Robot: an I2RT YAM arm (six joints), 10 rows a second.
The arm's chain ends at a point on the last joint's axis. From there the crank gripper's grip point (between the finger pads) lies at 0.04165 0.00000 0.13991 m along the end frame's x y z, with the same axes.
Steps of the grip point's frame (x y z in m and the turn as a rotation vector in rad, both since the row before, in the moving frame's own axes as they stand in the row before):
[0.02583 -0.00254 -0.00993 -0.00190 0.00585 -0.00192]
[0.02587 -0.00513 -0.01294 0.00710 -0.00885 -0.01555]
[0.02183 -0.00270 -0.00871 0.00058 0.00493 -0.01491]
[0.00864 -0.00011 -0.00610 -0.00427 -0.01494 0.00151]
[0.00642 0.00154 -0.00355 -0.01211 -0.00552 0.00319]
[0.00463 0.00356 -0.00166 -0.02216 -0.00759 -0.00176]
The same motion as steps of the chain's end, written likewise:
[0.02501 -0.00272 -0.00968 -0.00190 0.00585 -0.00192]
[0.02712 -0.00350 -0.01330 0.00710 -0.00885 -0.01555]
[0.02115 -0.00199 -0.00850 0.00058 0.00493 -0.01491]
[0.01074 -0.00077 -0.00671 -0.00427 -0.01494 0.00151]
[0.00720 -0.00029 -0.00377 -0.01211 -0.00552 0.00319]
[0.00569 0.00053 -0.00194 -0.02216 -0.00759 -0.00176]

